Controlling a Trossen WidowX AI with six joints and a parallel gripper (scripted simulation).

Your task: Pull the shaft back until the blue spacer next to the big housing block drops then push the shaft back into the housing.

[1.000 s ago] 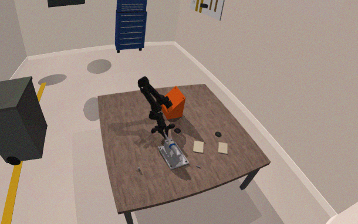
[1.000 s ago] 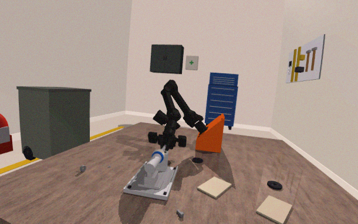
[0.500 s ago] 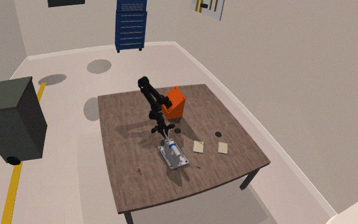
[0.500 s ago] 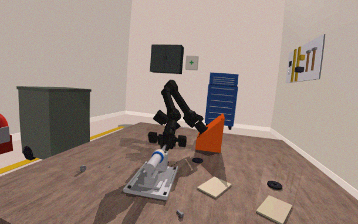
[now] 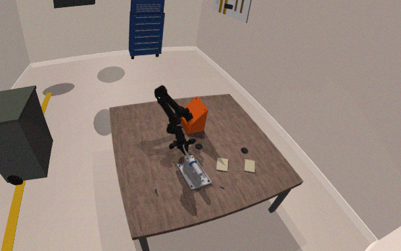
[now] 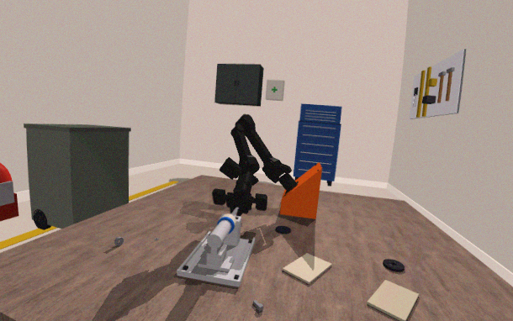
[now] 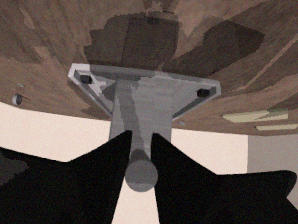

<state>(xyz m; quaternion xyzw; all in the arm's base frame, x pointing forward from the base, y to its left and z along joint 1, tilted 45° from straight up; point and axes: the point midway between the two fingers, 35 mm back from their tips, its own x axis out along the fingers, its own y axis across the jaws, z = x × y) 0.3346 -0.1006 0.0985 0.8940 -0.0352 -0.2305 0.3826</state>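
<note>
The blue spacer is 10 cm ahead of my gripper tip, 2 cm above it and 1 cm to the left of it. Round my gripper tip: grey fixture plate (14 cm ahead, 2 cm to the left, 1 cm below); then bolt (28 cm ahead, 16 cm to the left, 6 cm below).
</note>
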